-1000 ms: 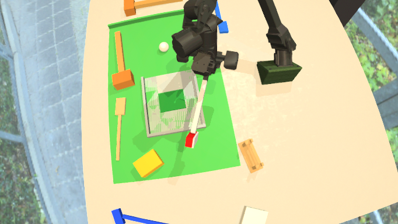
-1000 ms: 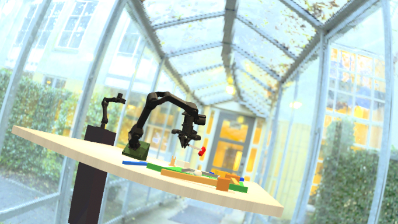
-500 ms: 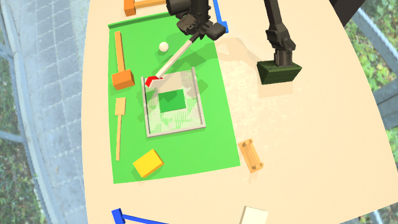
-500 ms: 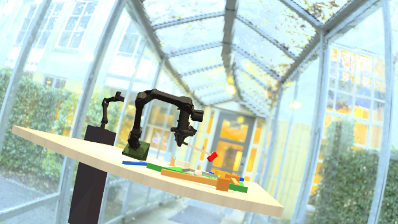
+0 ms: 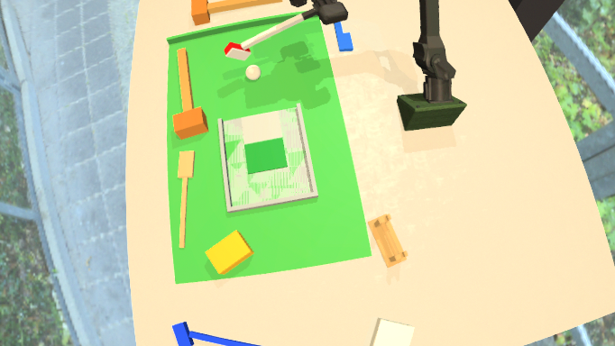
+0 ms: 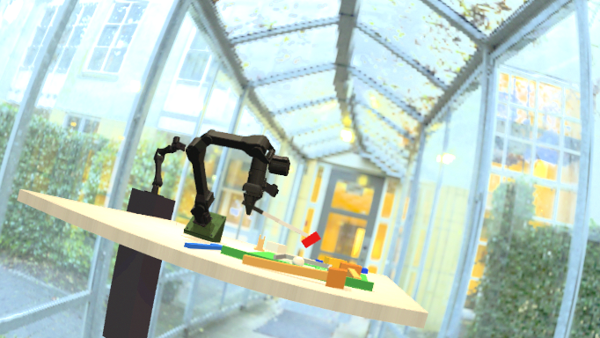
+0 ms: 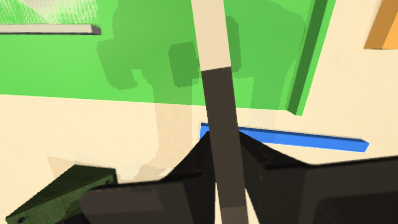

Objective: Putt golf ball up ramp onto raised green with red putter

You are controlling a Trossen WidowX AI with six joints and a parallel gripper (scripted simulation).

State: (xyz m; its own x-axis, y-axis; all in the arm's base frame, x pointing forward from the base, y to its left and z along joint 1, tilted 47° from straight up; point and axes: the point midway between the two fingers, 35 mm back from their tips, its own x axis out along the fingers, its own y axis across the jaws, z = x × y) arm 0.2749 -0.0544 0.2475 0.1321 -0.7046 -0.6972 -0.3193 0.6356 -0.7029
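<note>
Now: the red putter 11 cm ahead of my gripper tip and 4 cm to the left of it. Round my gripper tip: tan paddle 40 cm to the left, 36 cm ahead, 14 cm below; white golf ball 19 cm ahead, 12 cm below, 8 cm to the left; wooden rack 55 cm to the left, 13 cm behind, 11 cm below.
</note>
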